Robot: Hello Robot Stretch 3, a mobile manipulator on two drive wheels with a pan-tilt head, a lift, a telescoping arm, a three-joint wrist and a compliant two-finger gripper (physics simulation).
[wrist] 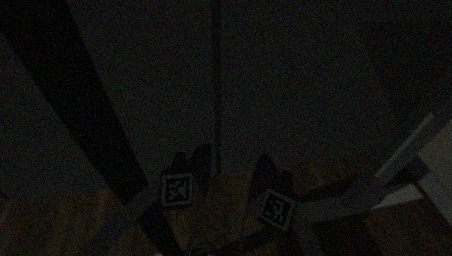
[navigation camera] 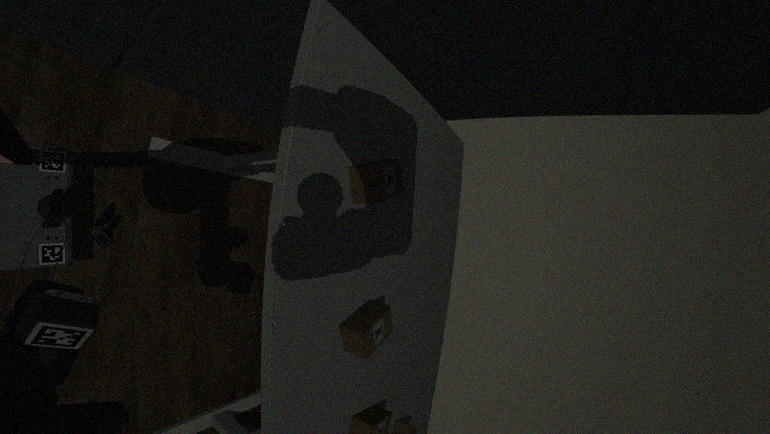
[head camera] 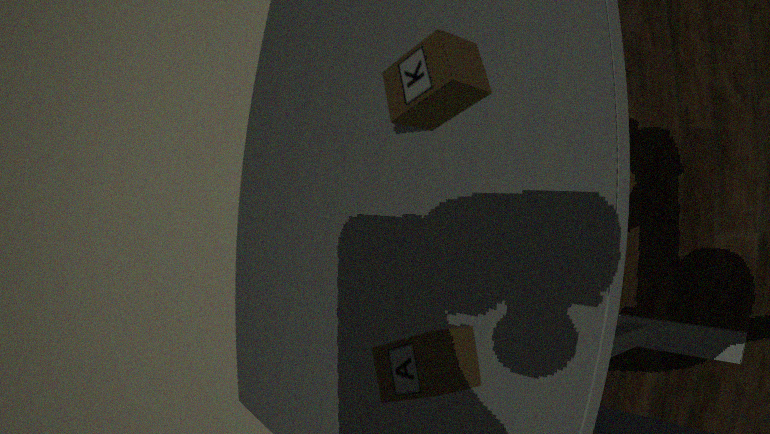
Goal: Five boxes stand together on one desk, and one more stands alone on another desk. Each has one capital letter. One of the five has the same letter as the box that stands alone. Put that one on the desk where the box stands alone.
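Places are measured from the robot's base along level axes (x ahead, y left, z up), in centimetres.
Pixels of known places: gripper, fingertip midpoint: (wrist: 233,166) (navigation camera: 93,196).
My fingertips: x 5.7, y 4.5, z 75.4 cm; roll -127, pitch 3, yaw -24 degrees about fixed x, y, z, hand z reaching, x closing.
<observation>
Ahead of a thing's pixels: the offset from my fingertips to its top centre. "spot": to the spot under its first point. Level surfaces: height alone.
A brown box with the letter K {dx +36.5, dy -21.6, dz +24.6 cm} (head camera: 452,70) (navigation camera: 366,331) stands turned at an angle on the grey desk {dz +19.6 cm} (head camera: 307,161) (navigation camera: 307,366). A brown box with the letter A {dx +37.1, dy +5.3, dz +24.6 cm} (head camera: 431,366) (navigation camera: 377,180) stands on the same desk, mostly in dark shadow. Another box {dx +39.6, dy -47.2, dz +24.6 cm} (navigation camera: 370,421) and part of a smaller box {spot: dx +57.2, dy -60.6, dz +22.5 cm} (navigation camera: 404,426) show at the bottom of the navigation view; their letters cannot be read. The box that stands alone does not show. My gripper (wrist: 233,166) is open, with no box between its fingers, and points down over the floor, off the desk.
A pale wall (head camera: 118,215) (navigation camera: 593,258) runs behind the desk. A pale desk foot {spot: dx +43.5, dy +16.3, dz -72.9 cm} (head camera: 679,336) (navigation camera: 210,161) lies on the wooden floor {dz -75.4 cm} (head camera: 700,107) (navigation camera: 177,345). My base (navigation camera: 21,215) is at the left of the navigation view. Shadows fall across the desk.
</observation>
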